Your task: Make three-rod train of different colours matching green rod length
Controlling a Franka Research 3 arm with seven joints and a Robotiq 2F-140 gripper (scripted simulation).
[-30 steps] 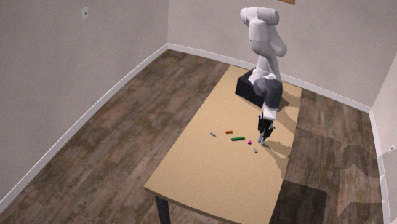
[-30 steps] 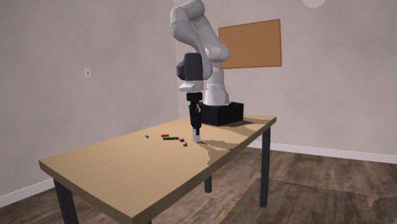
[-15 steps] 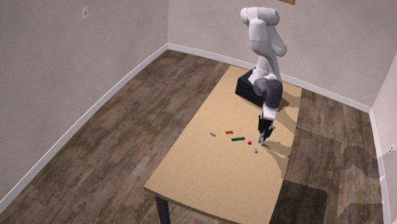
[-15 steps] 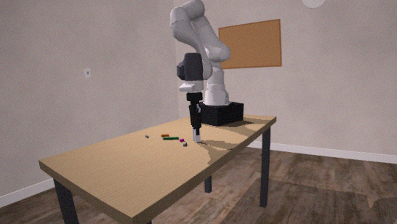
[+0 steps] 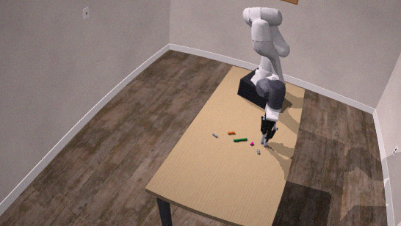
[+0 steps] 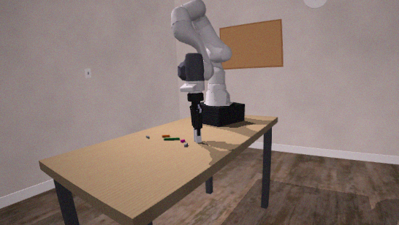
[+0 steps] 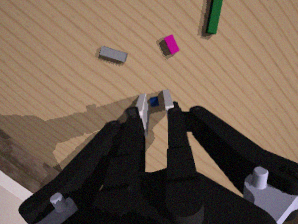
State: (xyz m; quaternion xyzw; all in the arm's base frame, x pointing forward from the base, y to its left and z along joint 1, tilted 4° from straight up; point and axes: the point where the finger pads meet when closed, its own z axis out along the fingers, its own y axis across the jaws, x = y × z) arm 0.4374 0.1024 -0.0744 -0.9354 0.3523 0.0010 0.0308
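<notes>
Now: hand 30 mm above the blue rod. The rest, counted from my hand: magenta rod 30 mm ahead, 70 mm to the right, 30 mm below; green rod 20 mm ahead, 140 mm to the right, 30 mm below; orange rod 10 mm behind, 200 mm to the right, 30 mm below.
</notes>
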